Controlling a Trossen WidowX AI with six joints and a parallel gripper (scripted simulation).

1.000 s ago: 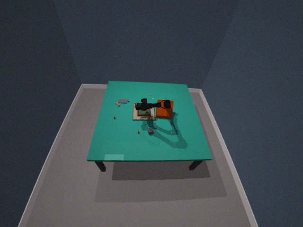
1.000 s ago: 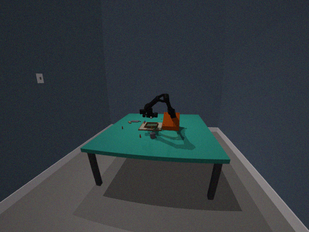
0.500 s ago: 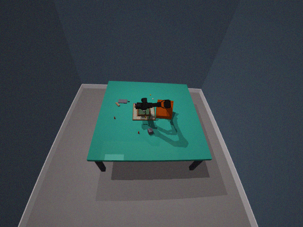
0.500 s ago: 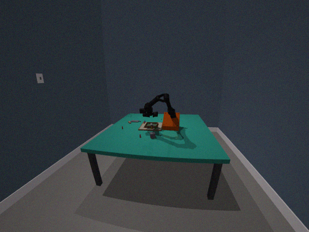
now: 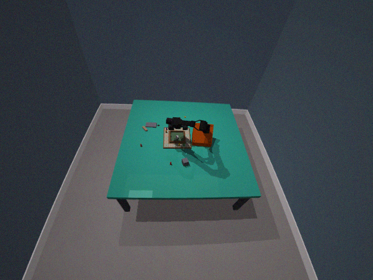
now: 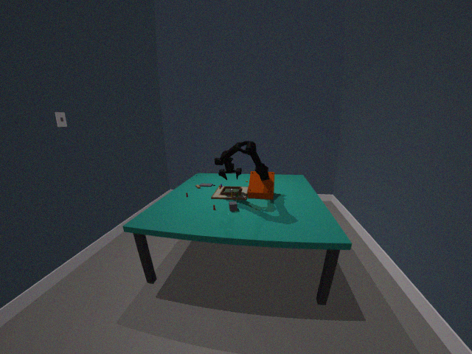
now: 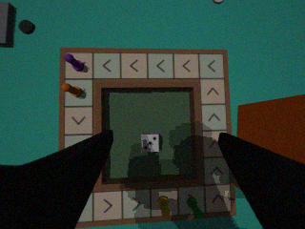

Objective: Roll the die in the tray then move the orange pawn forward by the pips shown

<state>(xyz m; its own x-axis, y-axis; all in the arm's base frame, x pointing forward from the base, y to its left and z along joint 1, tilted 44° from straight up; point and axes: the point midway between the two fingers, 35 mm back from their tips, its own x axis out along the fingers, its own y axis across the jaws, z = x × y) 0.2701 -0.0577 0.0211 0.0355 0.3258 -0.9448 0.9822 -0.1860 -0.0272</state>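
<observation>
My gripper tip is 12 cm short of the orange pawn, 9 cm above it and 8 cm to the left of it. The rest, counted from my gripper tip: dark green tray: 11 cm below, 1 cm ahead; then yellow pawn: 12 cm to the left, 9 cm below; then grey die: 9 cm below, 2 cm to the left, 1 cm ahead.
</observation>
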